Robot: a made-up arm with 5 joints.
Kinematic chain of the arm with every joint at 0, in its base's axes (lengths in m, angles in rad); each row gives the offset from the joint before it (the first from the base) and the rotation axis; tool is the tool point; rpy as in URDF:
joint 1: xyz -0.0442 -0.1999 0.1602 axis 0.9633 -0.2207 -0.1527
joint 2: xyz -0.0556 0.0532 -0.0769 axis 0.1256 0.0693 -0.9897
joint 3: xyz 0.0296 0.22 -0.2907 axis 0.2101 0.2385 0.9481
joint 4: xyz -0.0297 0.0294 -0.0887 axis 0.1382 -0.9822 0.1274
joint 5: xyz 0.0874 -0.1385 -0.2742 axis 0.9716 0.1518 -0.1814
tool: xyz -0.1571 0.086 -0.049 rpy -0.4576 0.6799 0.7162
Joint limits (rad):
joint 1: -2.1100..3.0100
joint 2: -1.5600..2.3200
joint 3: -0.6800..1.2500
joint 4: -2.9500..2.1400
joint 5: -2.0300..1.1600
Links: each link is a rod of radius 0.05 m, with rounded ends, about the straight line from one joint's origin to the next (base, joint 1, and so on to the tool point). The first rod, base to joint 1, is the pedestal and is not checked.
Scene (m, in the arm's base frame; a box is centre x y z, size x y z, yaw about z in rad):
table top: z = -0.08
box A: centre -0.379 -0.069 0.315 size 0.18 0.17 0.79 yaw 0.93
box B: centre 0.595 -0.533 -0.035 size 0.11 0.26 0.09 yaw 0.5
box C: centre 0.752 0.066 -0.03 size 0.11 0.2 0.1 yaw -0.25
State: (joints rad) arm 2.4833 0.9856 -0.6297 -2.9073 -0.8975
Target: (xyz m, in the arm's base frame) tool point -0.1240 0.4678 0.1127
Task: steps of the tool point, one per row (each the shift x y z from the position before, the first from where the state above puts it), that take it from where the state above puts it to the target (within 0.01 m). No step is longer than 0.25 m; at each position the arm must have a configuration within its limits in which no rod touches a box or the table.
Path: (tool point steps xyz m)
1: -0.0624 -0.0320 0.1369
2: -0.0586 0.0390 0.1509
3: -0.0466 0.1089 0.1347
4: -0.0274 0.1651 0.0920
5: -0.0033 0.1971 0.0314
6: 0.0231 0.1998 -0.0352
7: 0.0483 0.1741 -0.0948
8: -0.0737 0.0566 -0.1388
9: -0.0326 0.0291 -0.1648
10: 0.0137 -0.0053 -0.1685
11: 0.0576 -0.0387 -0.1479

